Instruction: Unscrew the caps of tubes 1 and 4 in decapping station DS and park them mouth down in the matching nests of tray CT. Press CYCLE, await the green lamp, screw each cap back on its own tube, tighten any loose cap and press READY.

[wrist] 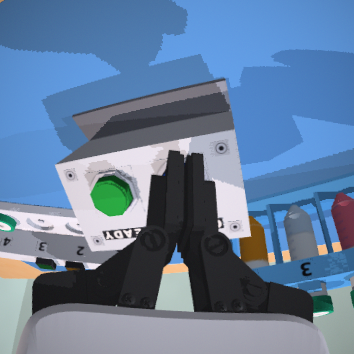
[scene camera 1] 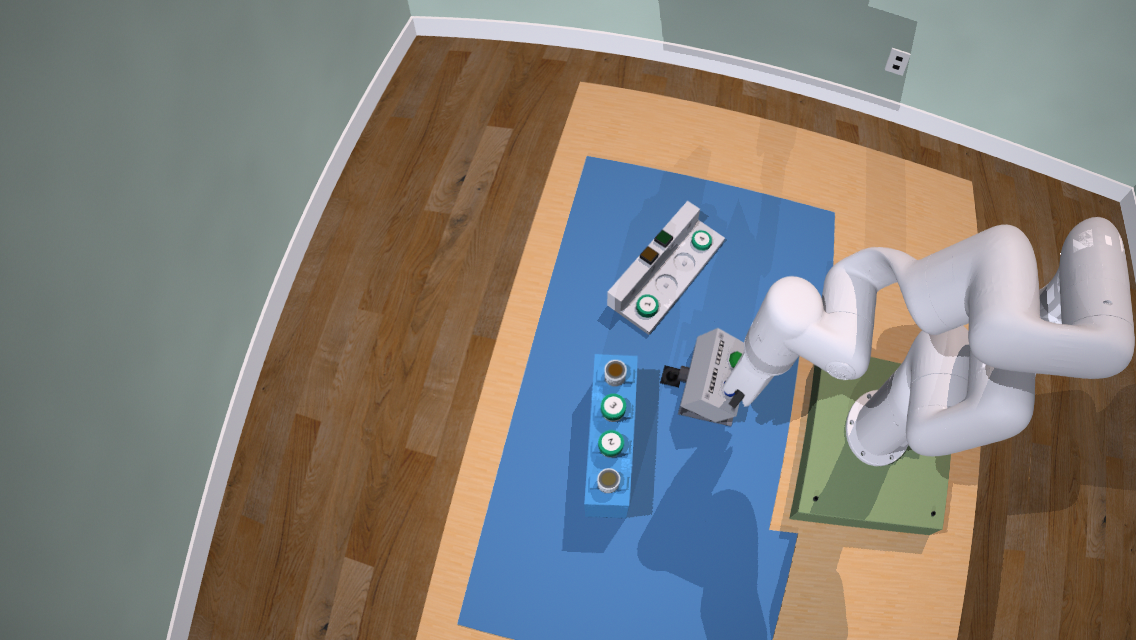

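Where they show: gripper, fingertip midpoint: (wrist: pixel 180 169) (scene camera 1: pixel 743 393); arm's base, origin of the base link: (scene camera 1: pixel 878 428).
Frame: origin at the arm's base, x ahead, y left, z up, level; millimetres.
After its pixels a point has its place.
My gripper (scene camera 1: pixel 733 397) {z 18, x 245, y -16 mm} (wrist: pixel 180 169) {z 18, x 245, y -16 mm} is shut and empty, its fingertips in front of the blue button at the control box (scene camera 1: pixel 709 377) {z 29, x 301, y -26 mm} (wrist: pixel 227 185) {z 12, x 275, y 3 mm}. The fingers hide most of that button; whether they touch it I cannot tell. The green READY button (scene camera 1: pixel 736 359) {z 19, x 264, y -66 mm} (wrist: pixel 112 195) {z 16, x 259, y -64 mm} is beside them. In tray CT (scene camera 1: pixel 628 277) {z -7, x 448, y -179 mm} (wrist: pixel 22 241) {z -26, x 378, y -284 mm}, cap 1 (scene camera 1: pixel 647 305) {z -32, x 412, y -151 mm} and cap 4 (scene camera 1: pixel 701 240) {z -32, x 343, y -287 mm} sit in the end nests. A dark green lamp (scene camera 1: pixel 662 237) {z 1, x 407, y -258 mm} and a dark amber lamp (scene camera 1: pixel 649 255) {z 1, x 422, y -220 mm} look unlit. In station DS (scene camera 1: pixel 608 500) {z 43, x 405, y 182 mm} (wrist: pixel 280 272) {z 31, x 400, y 27 mm}, tube 4 (scene camera 1: pixel 615 371) {z 66, x 434, y 5 mm} and tube 1 (scene camera 1: pixel 608 480) {z 66, x 411, y 159 mm} are uncapped.
Cap 3 (scene camera 1: pixel 612 407) {z 69, x 427, y 58 mm} and cap 2 (scene camera 1: pixel 610 442) {z 68, x 420, y 107 mm} sit on the middle tubes. A small black block (scene camera 1: pixel 671 376) {z -44, x 355, y -47 mm} sticks out from the control box towards the station. The arm stands on a green base plate (scene camera 1: pixel 874 508) {z -1, x -11, y 132 mm} at the right of the blue mat (scene camera 1: pixel 540 540) {z -52, x 491, y 245 mm}.
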